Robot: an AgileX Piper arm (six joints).
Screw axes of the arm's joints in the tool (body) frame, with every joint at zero. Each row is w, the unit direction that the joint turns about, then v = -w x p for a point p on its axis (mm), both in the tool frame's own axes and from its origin. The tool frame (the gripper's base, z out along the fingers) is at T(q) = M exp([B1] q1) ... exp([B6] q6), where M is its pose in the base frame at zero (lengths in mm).
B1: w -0.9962 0 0.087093 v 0 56.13 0
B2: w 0 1 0 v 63.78 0 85.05
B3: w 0 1 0 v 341.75 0 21.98
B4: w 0 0 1 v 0 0 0
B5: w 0 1 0 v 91 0 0
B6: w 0 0 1 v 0 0 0
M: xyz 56.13 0 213.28 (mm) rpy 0 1.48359 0 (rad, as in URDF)
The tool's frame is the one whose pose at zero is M.
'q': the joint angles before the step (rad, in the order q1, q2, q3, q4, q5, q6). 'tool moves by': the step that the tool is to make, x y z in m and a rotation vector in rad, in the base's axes. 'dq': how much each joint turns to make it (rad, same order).
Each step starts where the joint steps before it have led.
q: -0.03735 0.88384 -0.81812 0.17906 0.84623 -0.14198
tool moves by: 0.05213 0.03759 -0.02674 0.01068 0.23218 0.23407
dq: 0.15656 0.28105 -0.09547 0.07089 0.06148 -0.08813
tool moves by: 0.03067 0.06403 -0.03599 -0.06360 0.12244 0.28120
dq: 0.23014 0.23880 -0.07565 -0.00682 -0.01858 -0.06099
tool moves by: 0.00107 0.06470 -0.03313 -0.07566 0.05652 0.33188
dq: 0.20400 0.17729 -0.06430 -0.00125 -0.00382 -0.13740
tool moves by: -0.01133 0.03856 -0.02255 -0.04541 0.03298 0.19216
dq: 0.12410 0.09772 -0.02999 -0.00260 -0.00174 -0.07023
